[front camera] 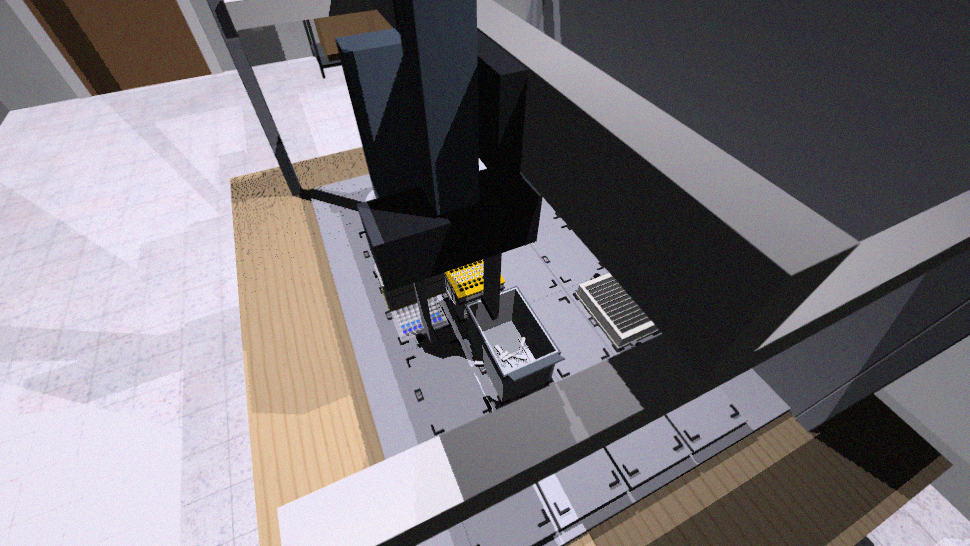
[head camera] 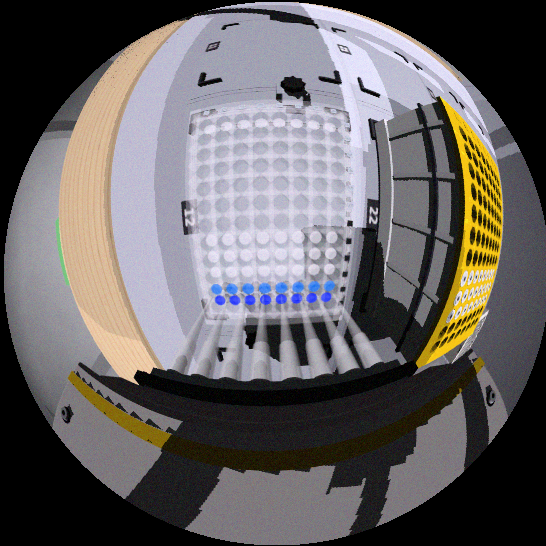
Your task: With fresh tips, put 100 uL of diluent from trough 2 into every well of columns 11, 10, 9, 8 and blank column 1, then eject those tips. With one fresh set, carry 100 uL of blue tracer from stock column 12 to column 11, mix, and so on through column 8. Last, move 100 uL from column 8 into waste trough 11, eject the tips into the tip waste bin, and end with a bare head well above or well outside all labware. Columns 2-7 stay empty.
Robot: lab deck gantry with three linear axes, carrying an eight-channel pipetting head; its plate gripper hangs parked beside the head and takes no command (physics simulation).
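Note:
The pipetting head is low over the deck. Its eight channels carry pale tips reaching the plate's near edge; whether their ends are inside wells cannot be told. In the head view the clear plate has dark blue stock column 12, lighter blue column 11, and pale-filled columns 10, 9 and 8. Columns 2-7 look empty; far column 1 looks pale-filled. The ribbed trough block stands right. The waste bin holds loose tips. The parked gripper hangs dark; its fingers are unclear.
The yellow tip rack stands beside the plate, with a few rows of tips at its near end. A grey frame beam crosses the front. A tall dark panel stands at the right. A wooden edge runs along the left.

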